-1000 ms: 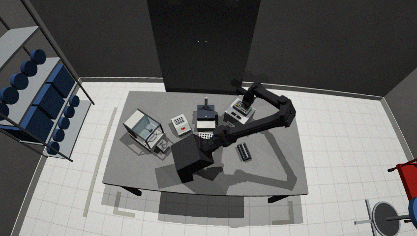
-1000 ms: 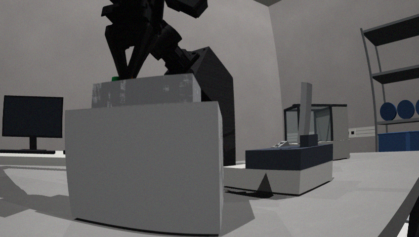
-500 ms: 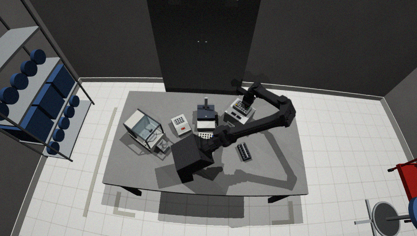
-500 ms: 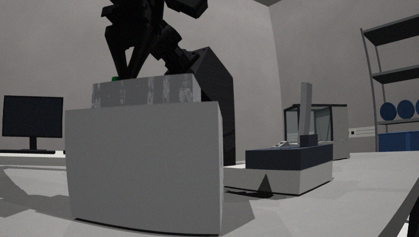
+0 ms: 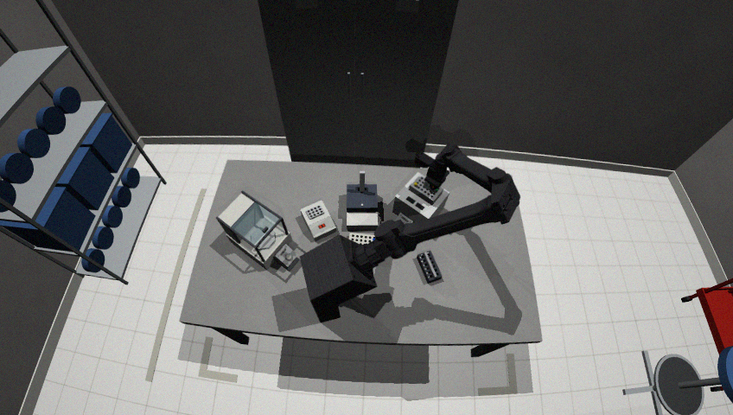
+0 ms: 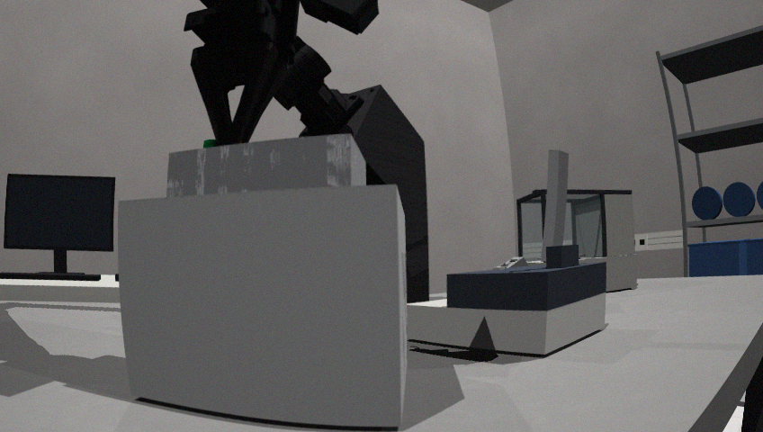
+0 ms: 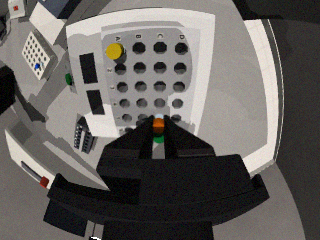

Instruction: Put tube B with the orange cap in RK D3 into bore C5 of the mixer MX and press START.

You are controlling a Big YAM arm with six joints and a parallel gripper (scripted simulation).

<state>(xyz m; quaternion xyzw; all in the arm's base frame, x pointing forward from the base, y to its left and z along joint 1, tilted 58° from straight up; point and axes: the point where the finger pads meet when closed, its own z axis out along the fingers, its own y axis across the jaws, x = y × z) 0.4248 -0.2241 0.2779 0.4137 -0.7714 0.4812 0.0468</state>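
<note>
My gripper is now 1 cm past the green-capped tube, 1 cm to the left of it and 2 cm above it. The rest, counted from my hand: yellow-capped tube: 2 cm ahead, 8 cm to the left, 2 cm below; green start key: 11 cm behind, 15 cm to the left, 11 cm below; perforated shaking block: 1 cm ahead, 2 cm to the left, 3 cm below.
</note>
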